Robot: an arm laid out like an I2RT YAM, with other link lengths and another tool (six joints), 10 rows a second.
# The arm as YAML. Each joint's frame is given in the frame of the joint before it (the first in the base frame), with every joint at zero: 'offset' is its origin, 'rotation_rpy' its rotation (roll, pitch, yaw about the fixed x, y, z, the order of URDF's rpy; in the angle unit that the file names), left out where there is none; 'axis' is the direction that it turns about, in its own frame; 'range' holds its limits. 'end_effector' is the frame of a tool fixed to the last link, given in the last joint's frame.
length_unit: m
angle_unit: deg
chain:
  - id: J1
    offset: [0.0, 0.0, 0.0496]
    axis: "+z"
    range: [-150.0, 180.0]
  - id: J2
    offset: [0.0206, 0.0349, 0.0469]
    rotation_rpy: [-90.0, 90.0, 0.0]
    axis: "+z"
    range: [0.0, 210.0]
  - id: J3
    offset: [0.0, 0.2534, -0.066]
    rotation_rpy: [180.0, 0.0, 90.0]
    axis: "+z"
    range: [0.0, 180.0]
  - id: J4
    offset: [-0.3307, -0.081, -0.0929]
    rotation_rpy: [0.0, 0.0, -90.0]
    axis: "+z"
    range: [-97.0, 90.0]
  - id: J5
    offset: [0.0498, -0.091, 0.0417]
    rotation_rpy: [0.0, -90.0, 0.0]
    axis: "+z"
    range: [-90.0, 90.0]
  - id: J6
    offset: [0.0, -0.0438, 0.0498]
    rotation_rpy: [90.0, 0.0, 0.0]
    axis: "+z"
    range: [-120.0, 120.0]
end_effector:
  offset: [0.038, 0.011, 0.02]
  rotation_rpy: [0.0, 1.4, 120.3]
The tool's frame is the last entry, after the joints.
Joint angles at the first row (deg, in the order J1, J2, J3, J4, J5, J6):
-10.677, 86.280, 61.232, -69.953, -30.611, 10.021
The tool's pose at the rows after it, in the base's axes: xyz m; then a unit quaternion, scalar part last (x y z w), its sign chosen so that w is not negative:
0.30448, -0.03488, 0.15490, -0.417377, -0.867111, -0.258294, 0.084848
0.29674, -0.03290, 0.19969, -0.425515, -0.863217, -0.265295, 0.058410
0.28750, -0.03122, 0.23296, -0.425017, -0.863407, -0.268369, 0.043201
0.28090, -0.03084, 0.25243, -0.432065, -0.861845, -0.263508, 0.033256
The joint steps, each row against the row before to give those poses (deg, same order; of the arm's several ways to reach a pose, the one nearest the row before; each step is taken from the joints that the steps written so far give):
0.000, -4.088, 2.316, -2.099, 0.022, 0.504
0.001, -4.196, 4.001, -4.371, 0.066, 2.142
-0.001, -2.492, 3.606, -4.131, 0.153, 0.479
0.001, -1.245, 2.339, -2.338, 0.940, 1.117

